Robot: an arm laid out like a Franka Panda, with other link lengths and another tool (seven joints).
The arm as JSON. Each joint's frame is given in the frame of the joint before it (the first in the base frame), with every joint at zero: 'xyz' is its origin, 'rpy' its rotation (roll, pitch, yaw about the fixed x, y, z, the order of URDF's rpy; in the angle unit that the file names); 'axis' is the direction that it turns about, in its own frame. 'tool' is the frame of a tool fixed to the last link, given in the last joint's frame.
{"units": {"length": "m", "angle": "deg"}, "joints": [
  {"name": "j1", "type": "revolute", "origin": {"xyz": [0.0, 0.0, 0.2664], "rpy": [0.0, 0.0, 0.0]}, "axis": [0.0, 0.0, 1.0]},
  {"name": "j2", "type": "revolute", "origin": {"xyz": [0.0, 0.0, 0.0], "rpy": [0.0, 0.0, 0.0]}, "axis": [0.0, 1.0, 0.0]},
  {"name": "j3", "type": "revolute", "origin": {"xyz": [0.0, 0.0, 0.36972], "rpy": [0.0, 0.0, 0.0]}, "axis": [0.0, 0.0, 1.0]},
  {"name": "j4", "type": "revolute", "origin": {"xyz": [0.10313, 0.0, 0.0], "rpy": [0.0, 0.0, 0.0]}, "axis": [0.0, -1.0, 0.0]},
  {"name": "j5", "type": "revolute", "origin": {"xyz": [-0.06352, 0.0, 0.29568], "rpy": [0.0, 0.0, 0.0]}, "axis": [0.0, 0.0, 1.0]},
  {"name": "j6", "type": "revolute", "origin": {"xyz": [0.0, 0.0, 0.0], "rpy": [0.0, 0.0, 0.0]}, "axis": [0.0, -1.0, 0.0]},
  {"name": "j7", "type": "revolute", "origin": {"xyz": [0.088, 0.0, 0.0], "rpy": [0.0, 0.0, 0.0]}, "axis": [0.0, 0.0, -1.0]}
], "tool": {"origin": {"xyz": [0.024, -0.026, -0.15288], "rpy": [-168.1, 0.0, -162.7]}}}
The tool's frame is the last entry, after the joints.
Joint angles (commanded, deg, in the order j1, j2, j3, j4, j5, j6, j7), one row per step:
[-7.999 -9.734 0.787 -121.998 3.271 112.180 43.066]
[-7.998 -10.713 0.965 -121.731 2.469 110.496 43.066]
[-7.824 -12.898 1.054 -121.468 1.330 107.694 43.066]
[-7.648 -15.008 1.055 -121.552 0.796 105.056 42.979]
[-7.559 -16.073 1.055 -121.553 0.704 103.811 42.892]
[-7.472 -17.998 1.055 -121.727 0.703 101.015 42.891]
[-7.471 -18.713 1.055 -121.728 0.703 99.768 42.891]
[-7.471 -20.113 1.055 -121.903 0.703 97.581 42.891]
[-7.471 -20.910 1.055 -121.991 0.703 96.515 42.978]
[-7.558 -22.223 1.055 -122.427 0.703 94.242 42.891]
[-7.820 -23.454 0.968 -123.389 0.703 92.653 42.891]
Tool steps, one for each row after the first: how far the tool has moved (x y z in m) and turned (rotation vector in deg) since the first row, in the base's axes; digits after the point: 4 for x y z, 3 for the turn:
[-0.0063 0.0009 0.0068 -0.700 0.529 0.546]
[-0.0196 0.0024 0.0207 -1.746 1.014 1.270]
[-0.0340 0.0044 0.0311 -2.198 1.681 1.735]
[-0.0410 0.0057 0.0365 -2.278 1.869 1.949]
[-0.0561 0.0082 0.0440 -2.169 2.907 2.076]
[-0.0622 0.0089 0.0468 -2.109 3.436 2.096]
[-0.0741 0.0104 0.0513 -2.002 4.392 2.129]
[-0.0805 0.0112 0.0541 -1.969 4.750 2.054]
[-0.0932 0.0123 0.0561 -1.796 6.135 2.093]
[-0.1055 0.0117 0.0548 -1.582 7.445 1.783]

